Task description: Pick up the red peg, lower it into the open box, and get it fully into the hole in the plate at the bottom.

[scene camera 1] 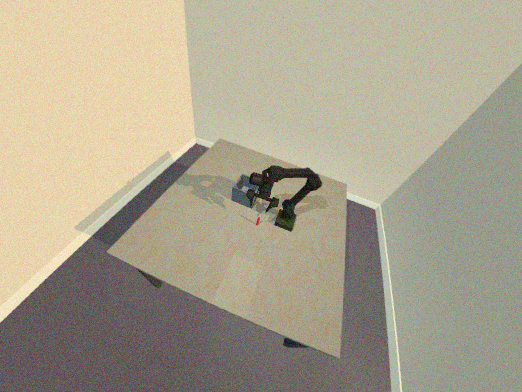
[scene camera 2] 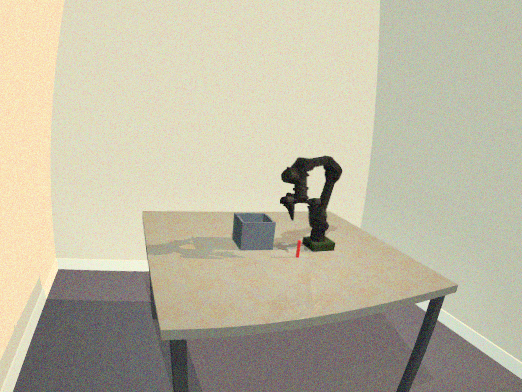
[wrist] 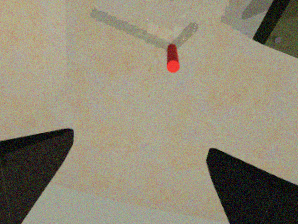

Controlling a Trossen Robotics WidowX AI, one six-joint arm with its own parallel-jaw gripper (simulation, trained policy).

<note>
I see my gripper (wrist: 142, 146) and a blue-grey box (scene camera 2: 251, 231).
The wrist view misses the blue-grey box: it is out of frame.
</note>
